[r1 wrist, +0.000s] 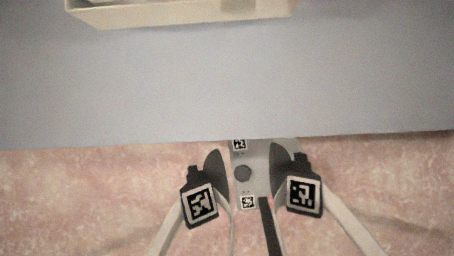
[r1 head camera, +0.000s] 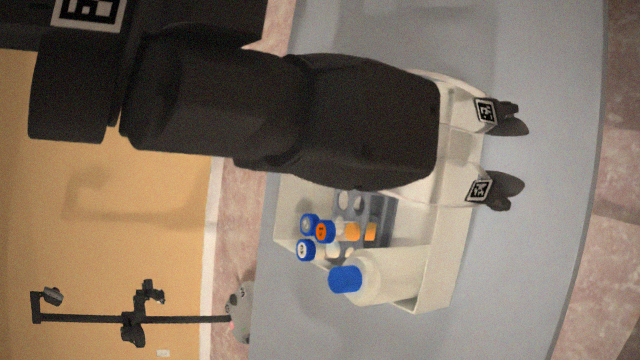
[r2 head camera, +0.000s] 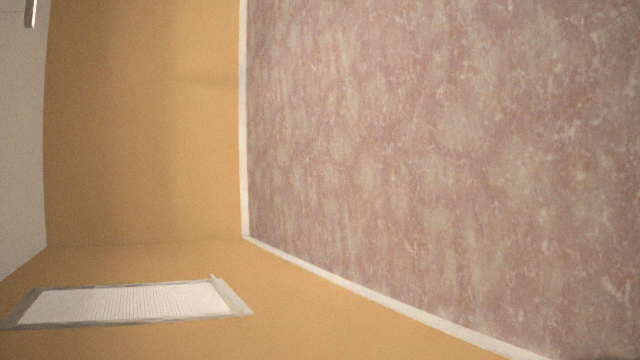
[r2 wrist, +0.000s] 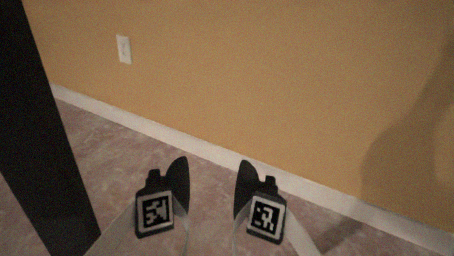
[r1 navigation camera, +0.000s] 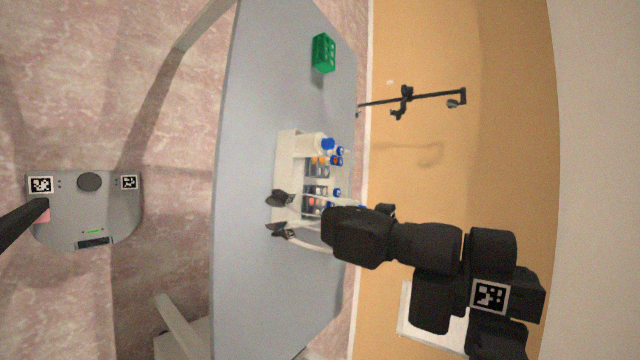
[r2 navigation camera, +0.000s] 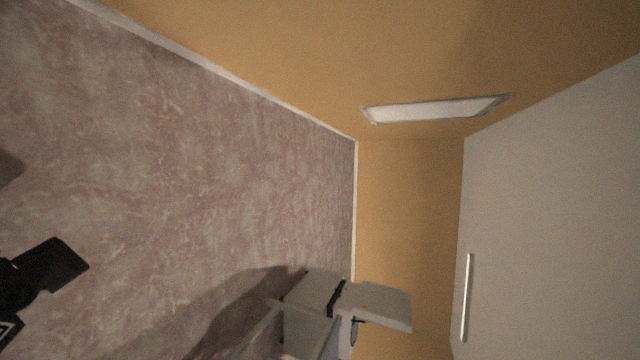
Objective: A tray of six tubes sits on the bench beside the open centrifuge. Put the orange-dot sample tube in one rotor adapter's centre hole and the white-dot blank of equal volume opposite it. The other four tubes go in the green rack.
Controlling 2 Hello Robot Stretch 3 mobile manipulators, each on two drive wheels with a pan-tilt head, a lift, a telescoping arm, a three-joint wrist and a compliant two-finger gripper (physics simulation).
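The white tray (r1 head camera: 452, 260) (r1 navigation camera: 286, 165) (r1 wrist: 200, 17) stands on the blue-grey bench. The orange-dot tube (r1 head camera: 325, 231) (r1 navigation camera: 335, 160) is upright in a grey insert, beside a white-dot tube (r1 head camera: 305, 250) (r1 navigation camera: 340, 150) and a grey-dot tube (r1 head camera: 309, 224). More blue-capped tubes stand by the r1 gripper in the navigation view. The r1 gripper (r1 head camera: 520, 156) (r1 navigation camera: 270, 214) (r1 wrist: 249, 172) is open and empty, its tips above the tray's near edge. The green rack (r1 navigation camera: 324, 53) stands farther along the bench. The r2 gripper (r2 wrist: 212, 185) is open and empty, away from the bench. The rotor does not show.
A blue-capped bottle (r1 head camera: 390, 272) (r1 navigation camera: 307, 144) stands at the tray's end. The r2 robot's mast (r1 head camera: 90, 317) (r1 navigation camera: 435, 95) stands beyond the bench. A grey machine with a raised lid (r2 navigation camera: 382, 305), possibly the centrifuge, shows low in the r2 navigation view. A robot base (r1 navigation camera: 87, 210) is on the floor.
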